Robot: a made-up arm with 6 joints.
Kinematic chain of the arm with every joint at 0, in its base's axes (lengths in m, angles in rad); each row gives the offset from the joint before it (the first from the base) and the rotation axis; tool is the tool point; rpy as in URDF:
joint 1: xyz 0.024 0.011 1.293 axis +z
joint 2: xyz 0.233 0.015 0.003 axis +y
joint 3: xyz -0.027 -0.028 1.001 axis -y
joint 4: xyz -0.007 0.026 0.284 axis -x
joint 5: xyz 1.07 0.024 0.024 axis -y
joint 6: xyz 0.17 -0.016 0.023 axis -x
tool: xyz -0.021 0.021 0.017 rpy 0 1.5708 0
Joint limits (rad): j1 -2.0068..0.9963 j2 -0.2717..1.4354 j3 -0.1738..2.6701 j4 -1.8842..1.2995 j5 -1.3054..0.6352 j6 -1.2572..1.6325
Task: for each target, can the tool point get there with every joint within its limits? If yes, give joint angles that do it. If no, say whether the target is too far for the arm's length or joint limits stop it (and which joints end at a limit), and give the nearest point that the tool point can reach.
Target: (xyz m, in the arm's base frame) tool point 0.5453 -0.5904 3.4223
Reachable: yes | joints -0.8792 0.5522 1.7983 -0.4838 -0.0462 0.2541
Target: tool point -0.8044 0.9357 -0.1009
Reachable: no: joint limits stop it (at a limit: joint 1, joint 2, joint 3, joint 5) | nearest point 0.6915 1.2238 0.3227 | short by 1.581 m
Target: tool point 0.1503 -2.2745 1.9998
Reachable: yes | joints -1.5110 1.0439 1.0024 0.8356 -0.8189 -0.1309
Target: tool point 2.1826 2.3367 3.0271
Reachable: no: too far | nearest point 1.5106 1.6127 2.4455 | short by 1.146 m
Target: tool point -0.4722 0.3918 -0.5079
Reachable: no: joint limits stop it (at a limit: joint 1, joint 2, joint 3, joint 5) | nearest point 0.7152 1.1844 0.3049 | short by 1.643 m
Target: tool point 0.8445 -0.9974 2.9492
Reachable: yes | joints -0.8232 1.1588 2.3461 -1.6209 0.2799 0.3667
